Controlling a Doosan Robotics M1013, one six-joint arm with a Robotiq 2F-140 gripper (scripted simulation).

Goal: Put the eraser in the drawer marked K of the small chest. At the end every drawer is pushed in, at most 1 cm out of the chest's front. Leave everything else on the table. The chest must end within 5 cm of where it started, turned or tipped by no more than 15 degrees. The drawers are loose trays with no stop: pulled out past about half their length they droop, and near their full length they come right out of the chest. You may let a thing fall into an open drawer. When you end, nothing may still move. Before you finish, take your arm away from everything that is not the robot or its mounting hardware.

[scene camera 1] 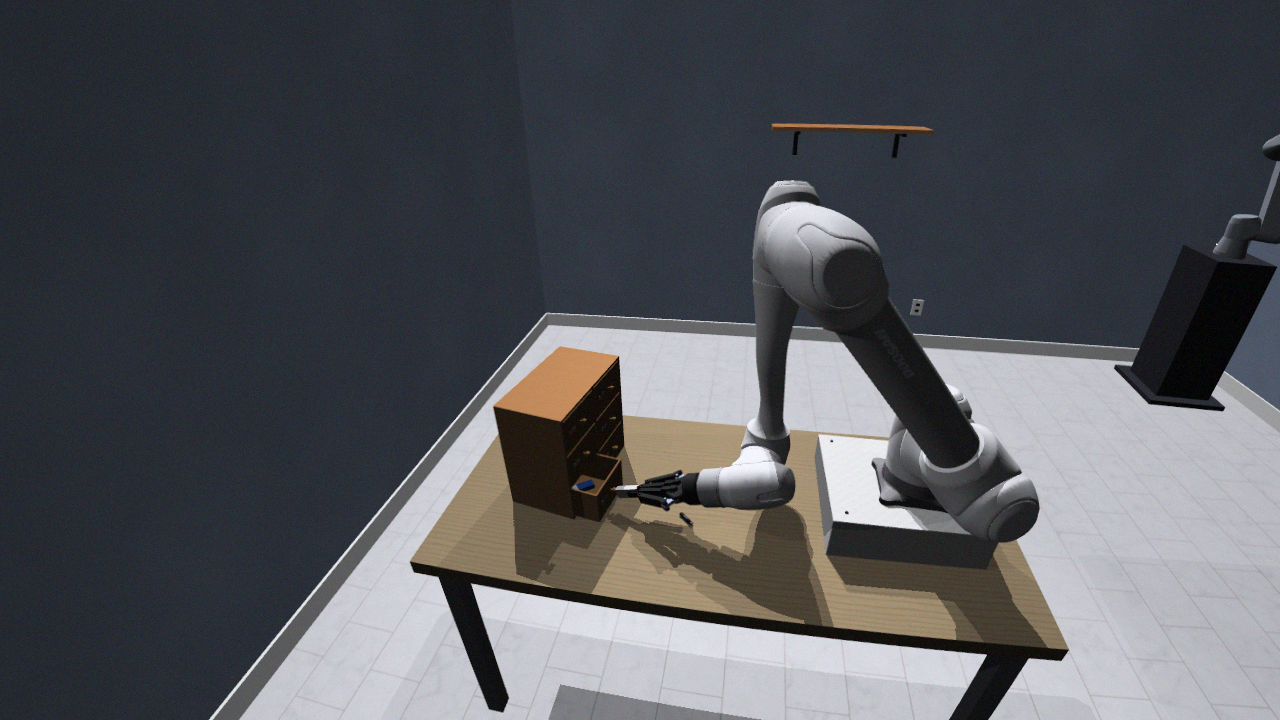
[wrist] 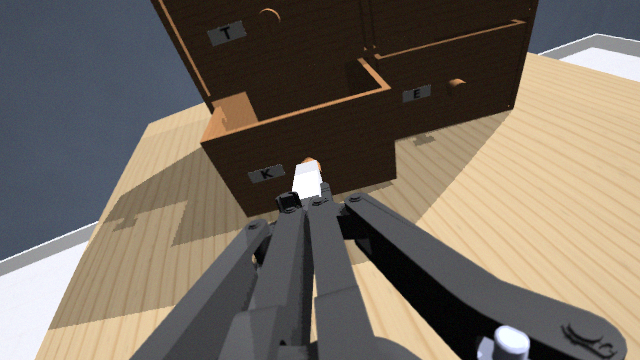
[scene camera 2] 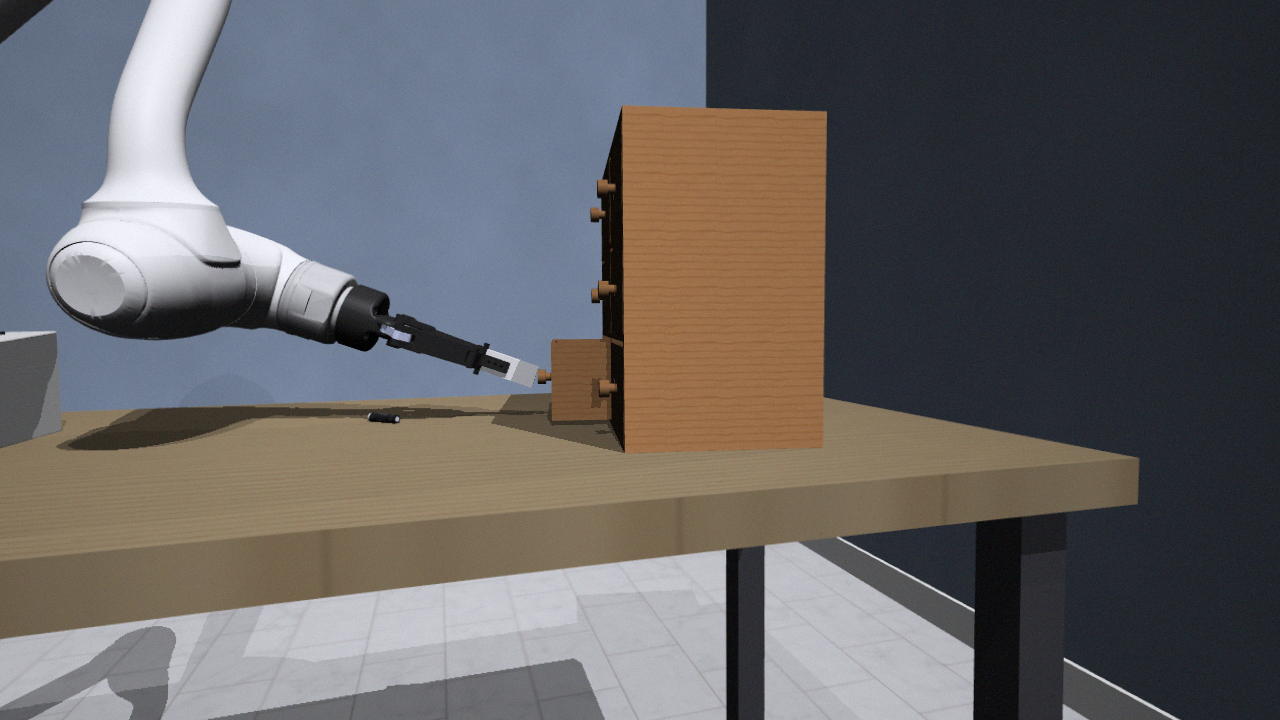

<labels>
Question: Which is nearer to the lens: the small wooden chest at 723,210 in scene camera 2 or the drawer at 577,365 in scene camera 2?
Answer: The small wooden chest.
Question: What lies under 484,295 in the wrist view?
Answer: My gripper.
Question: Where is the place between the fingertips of my gripper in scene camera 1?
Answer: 618,492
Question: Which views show my gripper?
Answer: Scene camera 1, the wrist view and scene camera 2: all of them.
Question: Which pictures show the drawer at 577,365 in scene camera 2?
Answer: Scene camera 1, the wrist view and scene camera 2: all of them.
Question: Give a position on a small wooden chest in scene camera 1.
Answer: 529,417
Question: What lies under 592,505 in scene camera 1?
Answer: A drawer.
</labels>
